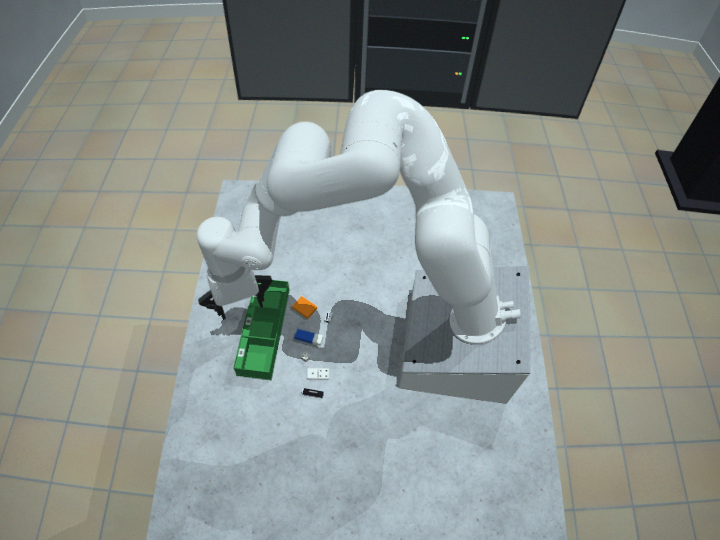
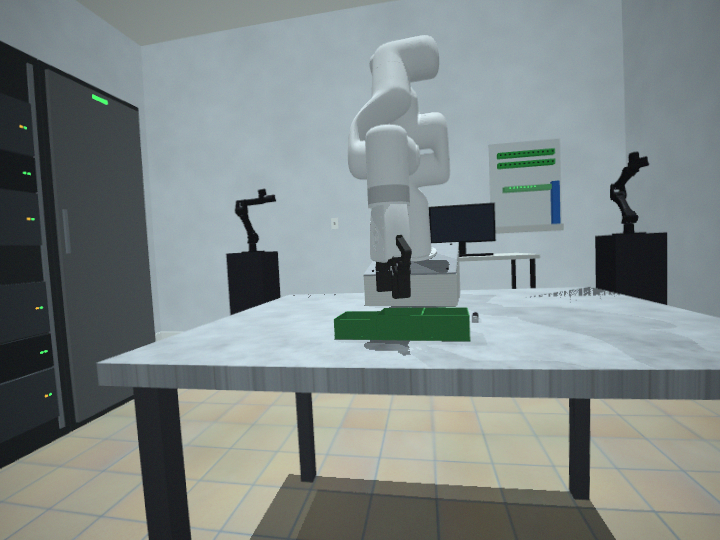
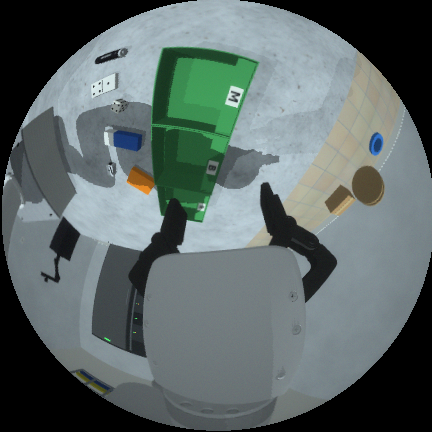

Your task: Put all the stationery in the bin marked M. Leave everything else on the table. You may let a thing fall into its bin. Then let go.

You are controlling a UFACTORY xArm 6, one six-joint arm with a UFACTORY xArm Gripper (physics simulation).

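Frame: origin at the arm's base, x ahead, y left, z up, level; millimetres.
Seen in the pictures: gripper, fingertip midpoint: (image 1: pixel 241 308) (image 2: pixel 392 294) (image 3: pixel 219 199); arm's base at its link origin: (image 1: pixel 478 319) (image 2: pixel 417 254).
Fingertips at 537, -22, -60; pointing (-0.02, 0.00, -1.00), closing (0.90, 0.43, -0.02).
Pixels of each thing's top centre, then the offset from my fingertips to it, as dx, dy, dz. "pt": a spot on its surface instead.
- compartment marked M at a spot on its surface: (image 3: pixel 247 75) pt -2, +117, -44
- blue block with a white end, top centre: (image 3: pixel 119 140) (image 1: pixel 308 336) -157, +21, -73
- orange wedge-like block at its top centre: (image 3: pixel 139 182) (image 1: pixel 304 306) -137, -62, -76
- small silvery piece at its top centre: (image 3: pixel 109 170) (image 1: pixel 328 316) -200, -38, -74
- die at its top centre: (image 3: pixel 114 106) (image 1: pixel 305 355) -155, +75, -69
- white domino at its top centre: (image 3: pixel 101 85) (image 1: pixel 318 373) -188, +114, -78
- black cylinder at its top centre: (image 1: pixel 312 391) -180, +163, -71
My gripper (image 1: pixel 241 312) (image 2: pixel 393 295) (image 3: pixel 219 199) is open and empty above the end of the green bin row away from M, its fingers on either side of the row's label-side wall. The compartment marked M (image 1: pixel 253 373) (image 3: pixel 247 75) is at the opposite end; no object shows in it. On the table beside the row lie a blue block with a white end (image 1: pixel 304 335) (image 3: pixel 128 140), like a sleeved eraser, an orange wedge-like block (image 1: pixel 304 306) (image 3: pixel 141 180) and a small silvery piece (image 1: pixel 327 317) (image 3: pixel 111 168), too small to identify surely.
A die (image 1: pixel 305 356) (image 3: pixel 119 105), a white domino (image 1: pixel 318 373) (image 3: pixel 104 85) and a black cylinder (image 1: pixel 312 393) (image 3: pixel 111 55) lie farther along, near the M end. The compartment marked B (image 3: pixel 220 145) adjoins M. The robot's raised base (image 1: pixel 459 380) stands at the table's other side.
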